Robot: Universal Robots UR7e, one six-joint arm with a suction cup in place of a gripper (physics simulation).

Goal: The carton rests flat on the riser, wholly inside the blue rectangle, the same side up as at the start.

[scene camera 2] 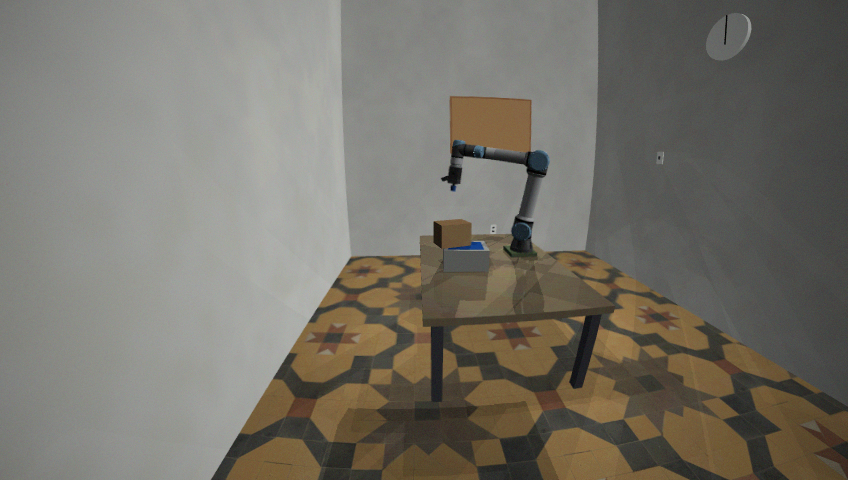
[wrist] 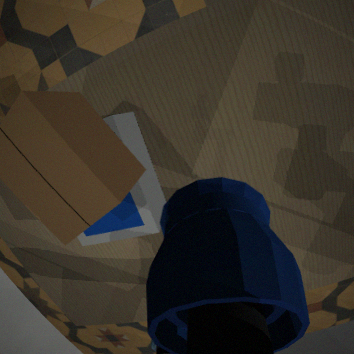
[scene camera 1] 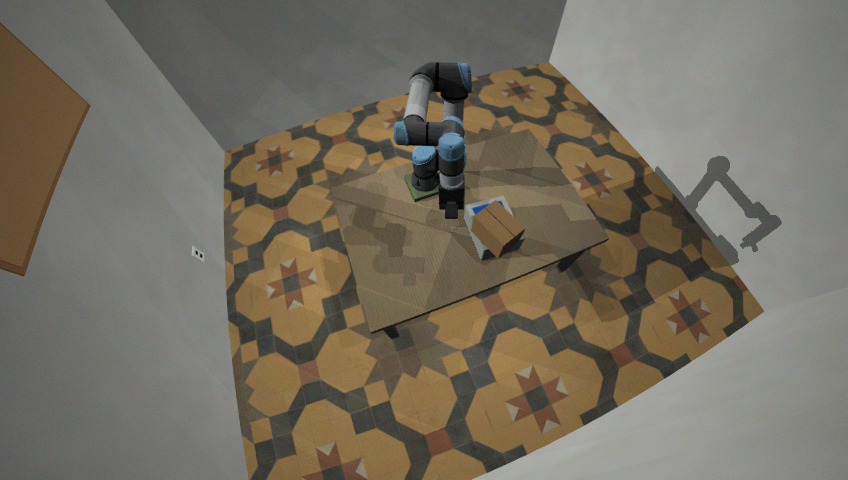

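Observation:
There is nothing carried by my suction cup [wrist: 217,246]. I see a brown carton, which appears in scene camera 1 [scene camera 1: 494,226], in scene camera 2 [scene camera 2: 447,233] and in the wrist view [wrist: 70,168]. The carton sits on a grey riser, and that riser is visible to me in scene camera 2 [scene camera 2: 475,258], in scene camera 1 [scene camera 1: 484,253] and in the wrist view [wrist: 139,212].

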